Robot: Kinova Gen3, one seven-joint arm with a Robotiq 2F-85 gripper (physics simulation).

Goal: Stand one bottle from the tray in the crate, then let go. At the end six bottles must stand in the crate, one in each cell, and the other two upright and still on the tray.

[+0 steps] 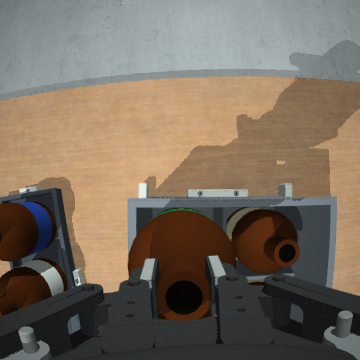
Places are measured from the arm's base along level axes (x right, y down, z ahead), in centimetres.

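Where they show: gripper, fingertip midpoint: (182, 273).
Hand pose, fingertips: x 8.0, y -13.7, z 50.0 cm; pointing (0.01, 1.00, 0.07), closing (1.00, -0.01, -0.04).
Note:
Each offset is from my fingertips to the top centre of the thing. "pt": to the spot under its first point. Level surfaces: height alone.
My gripper (182, 273) is shut on the neck of a brown bottle with a green band @(dx +0.0, dy -3.2, dz -0.4 cm) (181, 235). This bottle looks upright, over the left part of the grey crate @(pt dx +13.9, dy +8.0, dz -1.2 cm) (332, 240); its base is hidden, so I cannot tell whether it touches the crate floor. A brown bottle with a beige band @(dx +9.6, dy +9.2, dz -1.9 cm) (262, 240) stands in the crate cell to its right. A sliver of another bottle @(dx +8.5, dy +9.2, dz -10.8 cm) (256, 283) shows below the divider. On the tray @(dx -20.8, dy +22.9, dz -7.5 cm) (65, 220) at the left are a blue-banded bottle @(pt dx -18.2, dy +14.6, dz +1.4 cm) (20, 231) and a white-banded bottle @(pt dx -17.9, dy +16.0, dz -5.1 cm) (35, 282), both partly cut off or covered.
The crate's far wall carries a pale plate @(dx +5.6, dy +22.5, dz +4.0 cm) (218, 193) and two pale posts @(pt dx -4.1, dy +22.5, dz +5.2 cm) (143, 190) @(pt dx +15.0, dy +22.5, dz +3.5 cm) (285, 190). The wooden table @(dy +25.5 cm) (110, 135) extends beyond the crate, with the arm's shadow across its right side. Grey floor (150, 40) lies past the table edge.

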